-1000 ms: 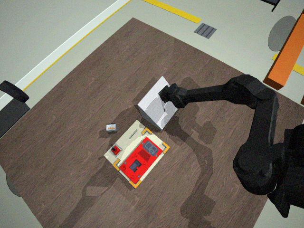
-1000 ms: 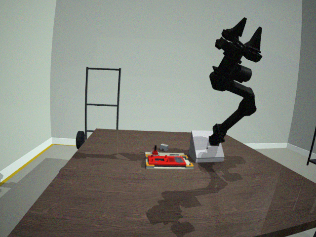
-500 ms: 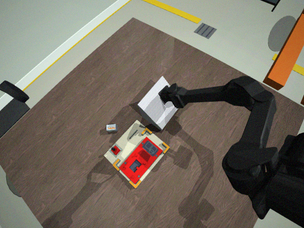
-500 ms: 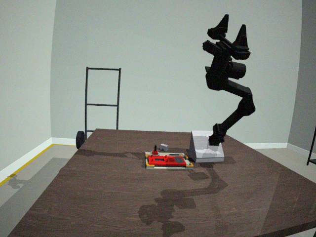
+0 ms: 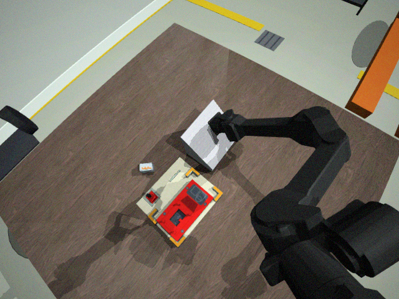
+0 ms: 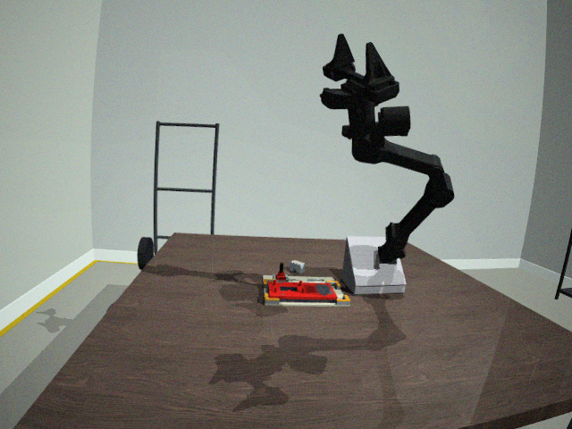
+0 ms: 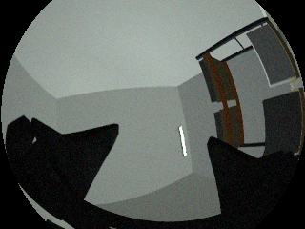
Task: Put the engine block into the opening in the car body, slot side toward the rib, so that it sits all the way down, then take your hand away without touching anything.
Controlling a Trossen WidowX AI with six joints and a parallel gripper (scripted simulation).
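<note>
Now: gripper tip 54 cm to the left of the grey engine block and 63 cm above it. The rest, counted from my gripper tip: black post 6 cm ahead, 45 cm to the right, 61 cm below.
</note>
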